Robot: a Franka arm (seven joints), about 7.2 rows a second.
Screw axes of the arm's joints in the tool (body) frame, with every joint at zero. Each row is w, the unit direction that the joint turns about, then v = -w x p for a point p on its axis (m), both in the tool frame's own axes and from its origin. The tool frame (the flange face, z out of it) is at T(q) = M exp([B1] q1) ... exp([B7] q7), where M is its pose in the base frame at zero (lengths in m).
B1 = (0, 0, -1, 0, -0.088, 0)
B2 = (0, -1, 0, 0.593, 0, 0.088)
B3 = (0, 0, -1, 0, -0.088, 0)
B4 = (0, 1, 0, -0.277, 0, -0.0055)
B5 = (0, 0, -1, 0, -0.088, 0)
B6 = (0, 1, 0, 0.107, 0, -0.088)
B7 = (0, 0, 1, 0, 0, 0)
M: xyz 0.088 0 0.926 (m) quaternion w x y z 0 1 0 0
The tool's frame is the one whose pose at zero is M.
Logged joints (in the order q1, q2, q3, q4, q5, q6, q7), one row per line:
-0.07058, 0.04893, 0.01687, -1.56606, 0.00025, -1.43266, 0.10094
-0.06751, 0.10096, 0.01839, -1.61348, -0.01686, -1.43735, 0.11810
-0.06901, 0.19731, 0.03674, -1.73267, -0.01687, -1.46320, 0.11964
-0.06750, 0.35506, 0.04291, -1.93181, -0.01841, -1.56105, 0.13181
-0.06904, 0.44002, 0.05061, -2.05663, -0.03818, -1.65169, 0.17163
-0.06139, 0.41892, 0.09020, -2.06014, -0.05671, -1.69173, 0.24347
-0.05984, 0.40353, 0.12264, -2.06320, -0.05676, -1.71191, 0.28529
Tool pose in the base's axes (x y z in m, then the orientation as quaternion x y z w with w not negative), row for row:
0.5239, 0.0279, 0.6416, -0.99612, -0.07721, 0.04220, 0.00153
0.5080, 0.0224, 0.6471, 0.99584, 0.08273, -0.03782, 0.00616
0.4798, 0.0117, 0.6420, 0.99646, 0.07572, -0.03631, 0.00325
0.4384, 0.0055, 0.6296, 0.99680, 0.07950, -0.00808, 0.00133
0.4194, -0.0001, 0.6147, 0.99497, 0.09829, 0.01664, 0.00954
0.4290, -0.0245, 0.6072, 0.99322, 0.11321, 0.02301, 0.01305
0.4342, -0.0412, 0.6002, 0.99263, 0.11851, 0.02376, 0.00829
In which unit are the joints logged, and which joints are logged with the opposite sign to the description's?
The joints are logged in radians. Opposite sign: q1, q2, q3, q6, q7.
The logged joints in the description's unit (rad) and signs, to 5 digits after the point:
0.07058, -0.04893, -0.01687, -1.56606, 0.00025, 1.43266, -0.10094
0.06751, -0.10096, -0.01839, -1.61348, -0.01686, 1.43735, -0.11810
0.06901, -0.19731, -0.03674, -1.73267, -0.01687, 1.46320, -0.11964
0.06750, -0.35506, -0.04291, -1.93181, -0.01841, 1.56105, -0.13181
0.06904, -0.44002, -0.05061, -2.05663, -0.03818, 1.65169, -0.17163
0.06139, -0.41892, -0.09020, -2.06014, -0.05671, 1.69173, -0.24347
0.05984, -0.40353, -0.12264, -2.06320, -0.05676, 1.71191, -0.28529

